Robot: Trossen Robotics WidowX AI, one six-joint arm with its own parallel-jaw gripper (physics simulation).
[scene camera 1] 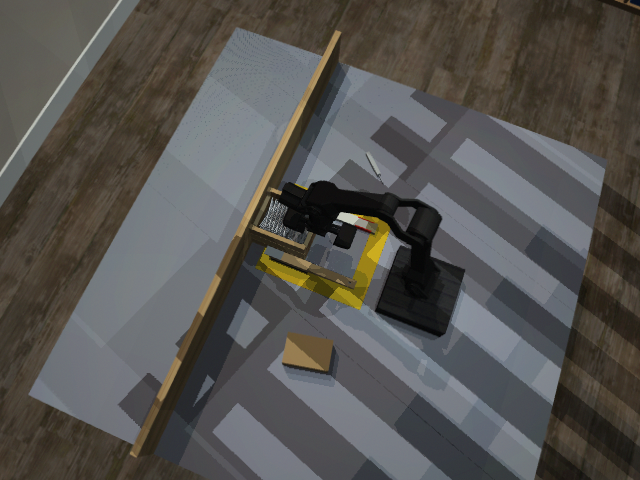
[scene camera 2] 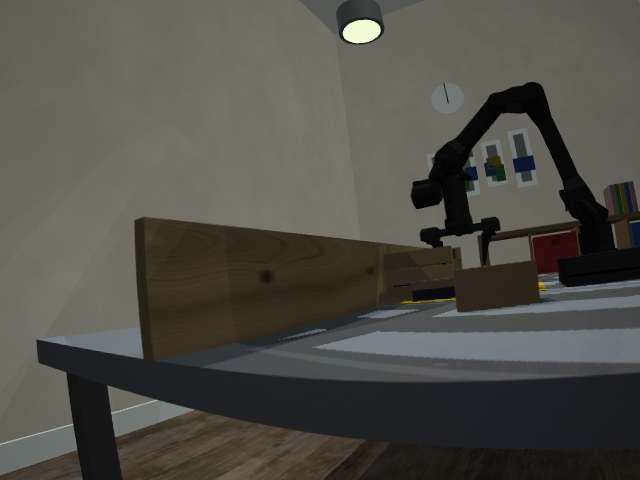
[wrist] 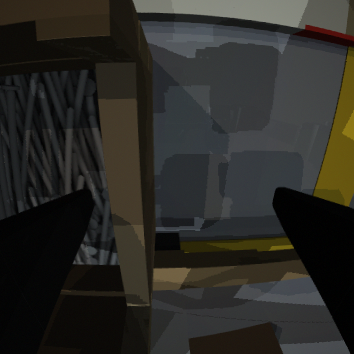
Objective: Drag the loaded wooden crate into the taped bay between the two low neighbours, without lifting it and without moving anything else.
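Places are measured from the arm's base along level axes (x ahead, y left, z up), in millimetres.
Where they show: gripper, fingertip midpoint: (scene camera 1: pixel 318 237) (scene camera 2: pixel 465 267) (wrist: pixel 185 197); arm's base, link origin: (scene camera 1: pixel 418 287) (scene camera 2: pixel 599 252).
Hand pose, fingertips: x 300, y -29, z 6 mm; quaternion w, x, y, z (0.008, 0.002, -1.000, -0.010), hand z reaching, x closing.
Note:
Each offset is from my fingertips to the centre of the thing.
The wooden crate @[6 mm down, 98 mm ahead, 3 mm right] (scene camera 1: pixel 279 241) (scene camera 2: pixel 418 258) (wrist: pixel 120 150), filled with nails, stands upright by the long board, at the board end of the yellow-taped bay (scene camera 1: pixel 376 250) (wrist: pixel 334 150). A low white neighbour with red edging @[55 mm down, 19 mm back, 106 mm right] (scene camera 1: pixel 356 222) (wrist: pixel 240 12) lies along one side of the bay; the arm hides part of it. A low wooden neighbour @[41 mm down, 7 mm back, 81 mm left] (scene camera 1: pixel 330 275) (wrist: pixel 225 278) lies along the other side. My gripper (scene camera 1: pixel 319 227) (scene camera 2: pixel 461 255) (wrist: pixel 185 197) is open. In the wrist view one finger is over the nails, the other over the bay, with the crate's near wall between them, untouched.
A long upright wooden board (scene camera 1: pixel 289 134) (scene camera 2: pixel 258 289) runs behind the crate. A tan block @[32 mm down, 87 mm back, 297 mm left] (scene camera 1: pixel 308 352) (scene camera 2: pixel 497 286) (wrist: pixel 235 342) stands beyond the wooden neighbour. A thin white tool @[56 mm down, 70 mm back, 293 mm right] (scene camera 1: pixel 373 164) lies beyond the white neighbour. The arm's black base (scene camera 1: pixel 421 307) (scene camera 2: pixel 599 267) stands opposite the board.

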